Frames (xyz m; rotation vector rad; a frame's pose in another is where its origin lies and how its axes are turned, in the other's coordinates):
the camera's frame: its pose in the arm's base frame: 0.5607 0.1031 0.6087 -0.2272 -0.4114 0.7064
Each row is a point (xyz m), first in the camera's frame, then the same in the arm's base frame.
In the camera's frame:
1: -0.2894 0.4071 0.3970
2: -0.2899 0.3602 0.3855
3: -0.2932 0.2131 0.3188
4: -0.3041 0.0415 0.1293
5: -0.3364 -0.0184 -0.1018
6: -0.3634 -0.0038 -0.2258
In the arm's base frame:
1: -0.0485 0.2366 0.7435
2: -0.0165 0.2008 0.7489
3: 0.0959 0.0854 0.7379
4: 0.2714 -0.0612 0.6229
5: 0.3855 -0.1420 0.4267
6: 0.4130 -0.1572 0.3029

